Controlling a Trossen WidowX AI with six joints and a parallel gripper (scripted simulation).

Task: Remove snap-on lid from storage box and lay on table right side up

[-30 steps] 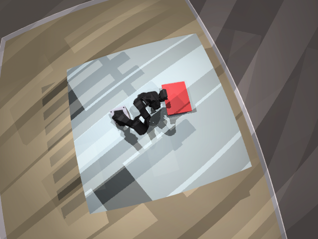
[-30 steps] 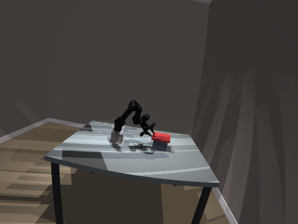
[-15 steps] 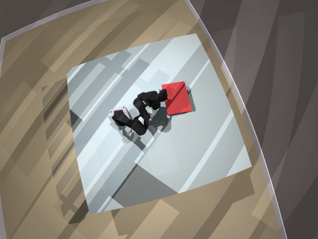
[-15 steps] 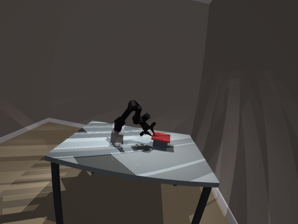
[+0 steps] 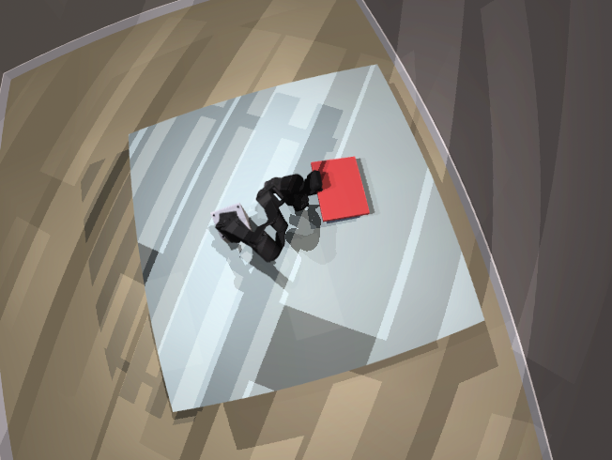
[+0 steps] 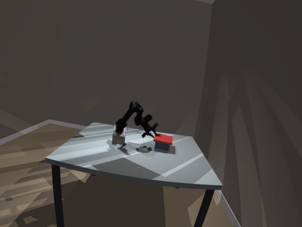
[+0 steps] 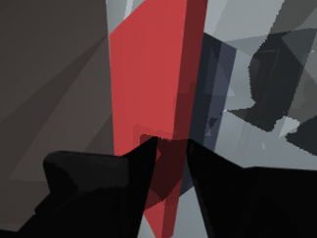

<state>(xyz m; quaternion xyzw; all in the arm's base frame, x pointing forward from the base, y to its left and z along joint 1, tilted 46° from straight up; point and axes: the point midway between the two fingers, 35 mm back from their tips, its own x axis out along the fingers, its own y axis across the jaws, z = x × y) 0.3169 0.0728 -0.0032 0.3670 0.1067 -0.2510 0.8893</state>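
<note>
My gripper tip is 8 cm short of the red lid. The rest, counted from my gripper tip: dark storage box 8 cm ahead, 6 cm below.
</note>
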